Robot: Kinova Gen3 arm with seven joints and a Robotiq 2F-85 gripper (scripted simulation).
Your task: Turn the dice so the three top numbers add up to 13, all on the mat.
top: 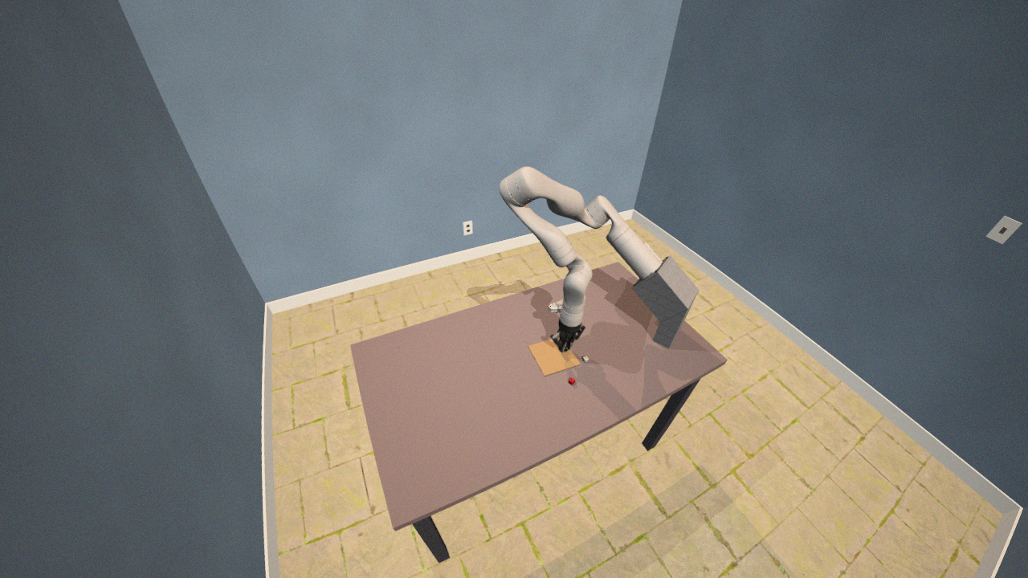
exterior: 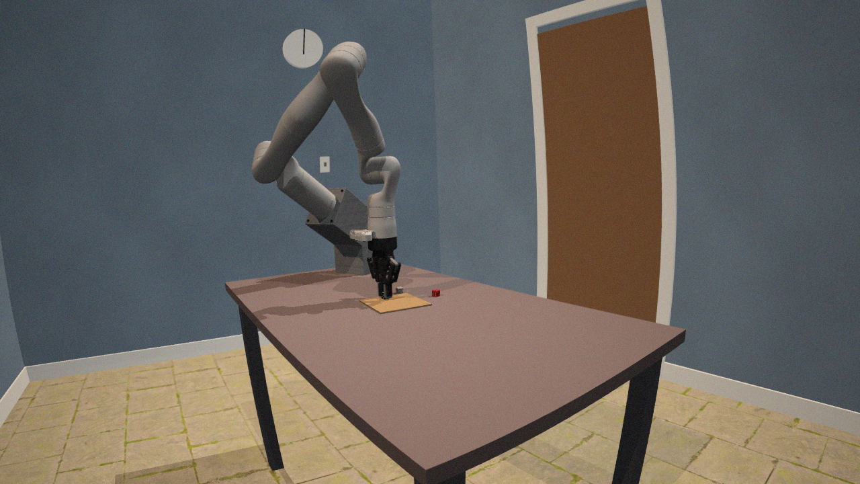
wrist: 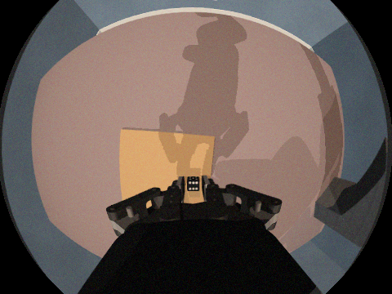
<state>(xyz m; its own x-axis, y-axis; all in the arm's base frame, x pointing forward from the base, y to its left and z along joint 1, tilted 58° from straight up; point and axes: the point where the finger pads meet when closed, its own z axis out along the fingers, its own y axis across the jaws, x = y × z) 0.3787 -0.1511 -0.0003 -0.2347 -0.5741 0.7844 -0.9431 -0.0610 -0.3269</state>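
My gripper is now 40 mm short of the tan mat, 10 mm to the left of it and 30 mm above it. From my hand the other things lie so: red die (90 mm ahead, 110 mm to the left, 20 mm below).
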